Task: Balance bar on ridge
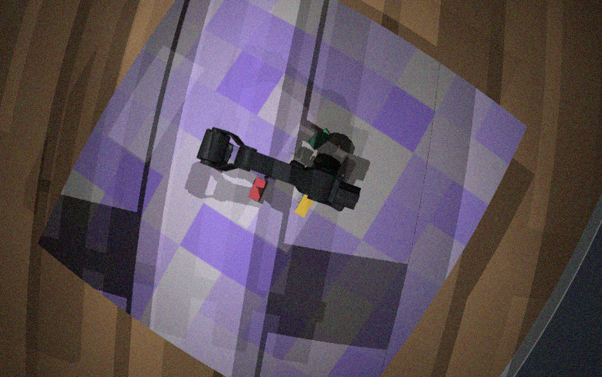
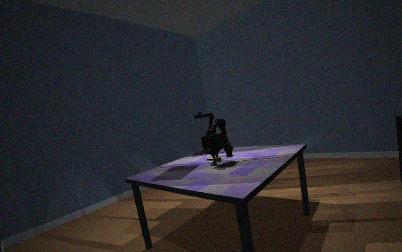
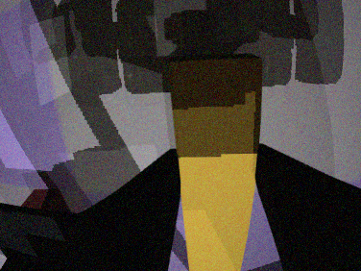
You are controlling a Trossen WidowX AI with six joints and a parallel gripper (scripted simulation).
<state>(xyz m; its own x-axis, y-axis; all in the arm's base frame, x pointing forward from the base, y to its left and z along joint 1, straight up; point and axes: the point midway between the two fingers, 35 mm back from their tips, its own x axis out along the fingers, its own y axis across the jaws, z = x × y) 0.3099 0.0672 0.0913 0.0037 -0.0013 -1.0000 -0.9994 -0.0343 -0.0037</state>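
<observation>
Right now the yellow bar is 30 mm to the right of my gripper tip. Round my gripper tip: red block 140 mm behind, 100 mm to the right, 40 mm below; then green block 130 mm to the left, 60 mm behind, 50 mm below.
</observation>
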